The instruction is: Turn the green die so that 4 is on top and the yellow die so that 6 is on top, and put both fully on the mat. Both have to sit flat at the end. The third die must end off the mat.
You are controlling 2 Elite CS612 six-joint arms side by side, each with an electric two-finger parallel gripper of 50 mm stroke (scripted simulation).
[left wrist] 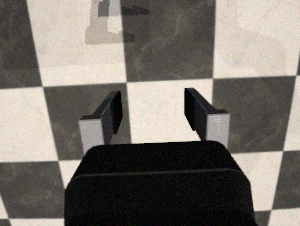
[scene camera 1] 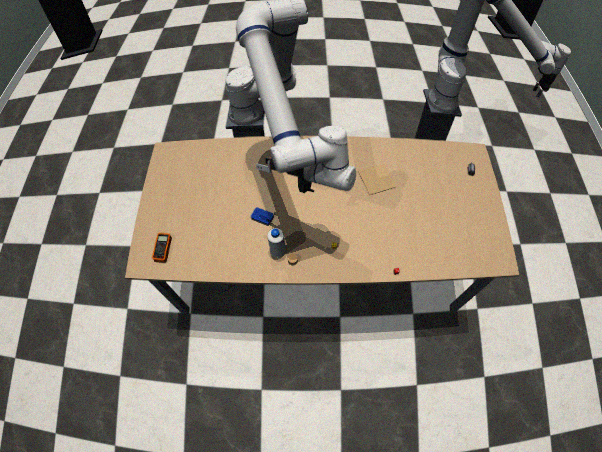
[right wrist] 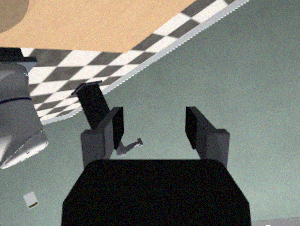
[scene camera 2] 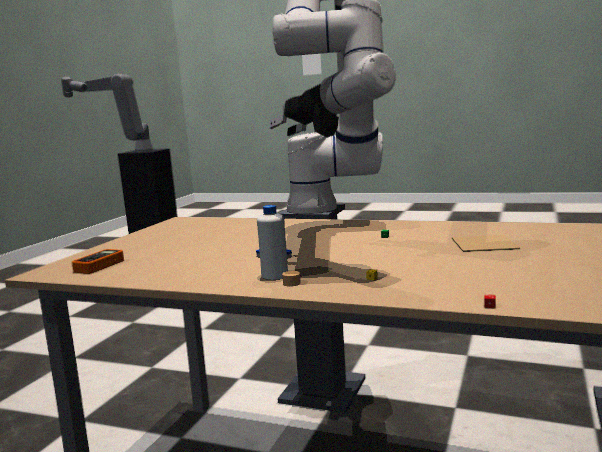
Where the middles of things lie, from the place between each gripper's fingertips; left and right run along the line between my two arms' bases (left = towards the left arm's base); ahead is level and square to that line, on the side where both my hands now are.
The thin tan mat (scene camera 2: 492, 242) lies 500 mm to the left of my right hand (scene camera 2: 279, 128), 340 mm below it and 110 mm behind it. Round my right hand: multimeter (scene camera 2: 108, 257): 510 mm to the right, 320 mm below, 130 mm ahead.
Right now the thin tan mat is 1140 mm to the right of my left hand, 450 mm ahead of it and 170 mm below it.
